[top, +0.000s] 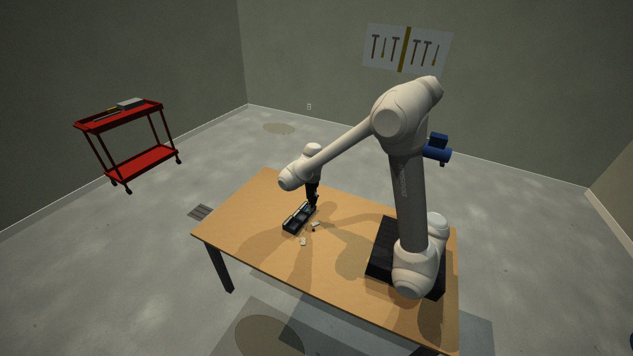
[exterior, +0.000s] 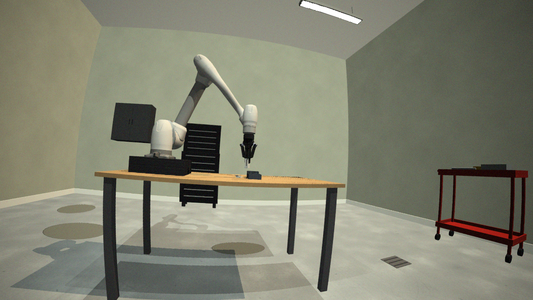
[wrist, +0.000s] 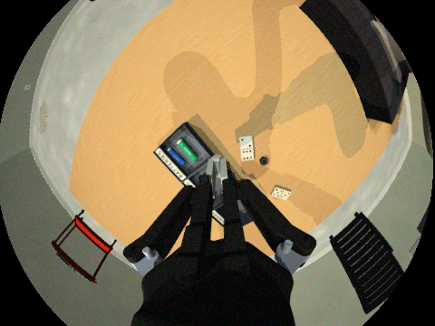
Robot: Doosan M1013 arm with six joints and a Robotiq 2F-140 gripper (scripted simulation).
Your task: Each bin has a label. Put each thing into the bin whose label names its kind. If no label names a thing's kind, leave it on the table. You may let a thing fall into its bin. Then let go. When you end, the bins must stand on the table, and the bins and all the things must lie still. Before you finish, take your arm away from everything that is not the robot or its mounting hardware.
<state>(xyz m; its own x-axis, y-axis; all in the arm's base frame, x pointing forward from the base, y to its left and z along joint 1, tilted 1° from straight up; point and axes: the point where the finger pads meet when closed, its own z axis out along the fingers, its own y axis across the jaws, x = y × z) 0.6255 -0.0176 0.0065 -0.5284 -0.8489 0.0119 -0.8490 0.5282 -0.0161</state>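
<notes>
Now: the black bin row 50 mm ahead of my hand, 40 mm to the left of it and 80 mm below it. Also, from my hand: domino 50 mm behind, 30 mm to the left, 100 mm below; then green battery 40 mm ahead, 50 mm to the right, 90 mm below; then bolt 10 mm to the right, 30 mm below.
</notes>
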